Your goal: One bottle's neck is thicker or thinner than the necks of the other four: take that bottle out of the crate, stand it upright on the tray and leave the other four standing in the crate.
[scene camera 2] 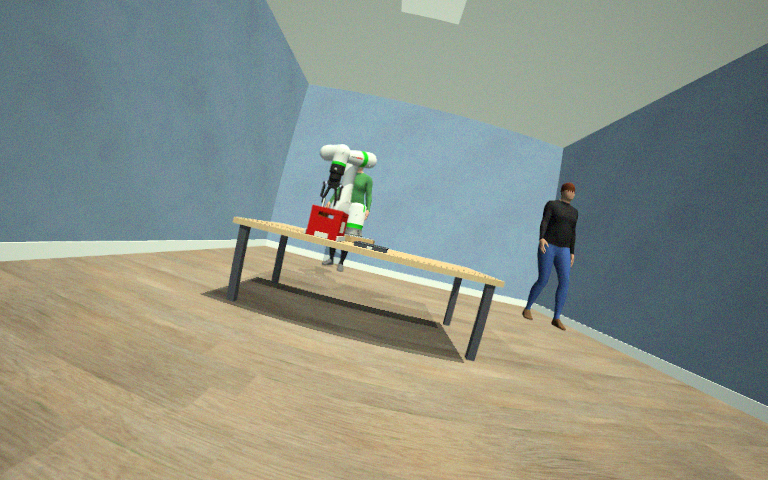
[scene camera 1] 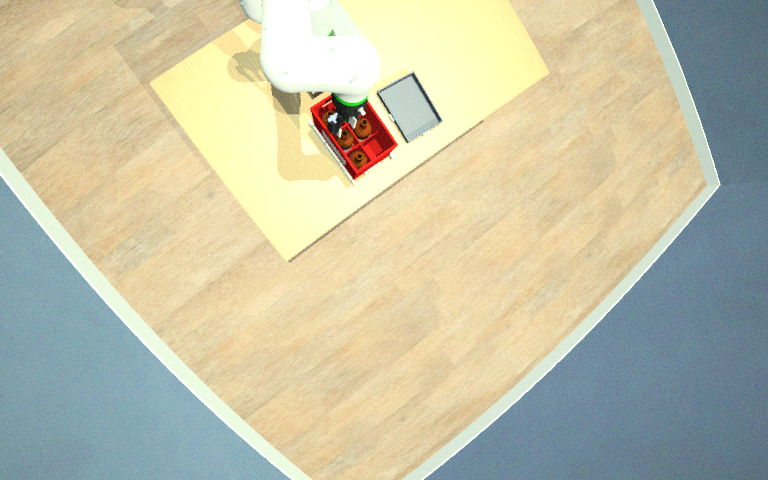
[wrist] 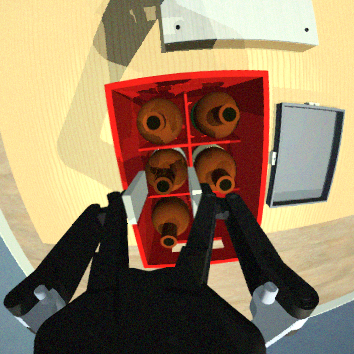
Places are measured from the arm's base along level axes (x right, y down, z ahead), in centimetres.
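Pixels of known places: gripper, fingertip midpoint: (scene camera 1: 344,129) (wrist: 166,179); arm's base, origin of the base link: (scene camera 2: 352,236).
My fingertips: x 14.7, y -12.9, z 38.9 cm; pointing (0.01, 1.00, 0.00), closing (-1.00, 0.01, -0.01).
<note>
For each thing: its middle in the pictures, then the offset to it from my fingertips.
- red crate, body centre: (wrist: 190,168) (scene camera 1: 353,134) (scene camera 2: 328,223) dx -3.5, dy +8.2, dz +1.4 cm
- grey tray, body centre: (wrist: 307,157) (scene camera 1: 410,107) (scene camera 2: 371,246) dx -33.3, dy +15.6, dz +2.9 cm
Five brown bottles stand in the red crate (scene camera 1: 377,160) (scene camera 2: 326,224) (wrist: 265,150): far left (wrist: 172,122), far right (wrist: 206,124), middle left (scene camera 1: 345,139) (wrist: 167,159), middle right (scene camera 1: 363,130) (wrist: 217,160) and near left (scene camera 1: 357,159) (wrist: 170,215). The near-left rim looks slightly smallest in the wrist view; I cannot tell for sure which neck differs. The near-right compartment is empty. My gripper (scene camera 1: 343,120) (scene camera 2: 329,202) (wrist: 166,179) is partly open and empty, pointing down above the crate; the middle-left neck shows between its fingertips. The grey tray (scene camera 1: 410,104) (scene camera 2: 370,246) (wrist: 302,155) is empty.
The tray lies right of the crate in the wrist view, with a gap between them. The robot's pale base plate (wrist: 240,22) is beyond the crate. A person in green (scene camera 2: 362,189) stands behind the arm; a person in black (scene camera 2: 560,223) stands to the right.
</note>
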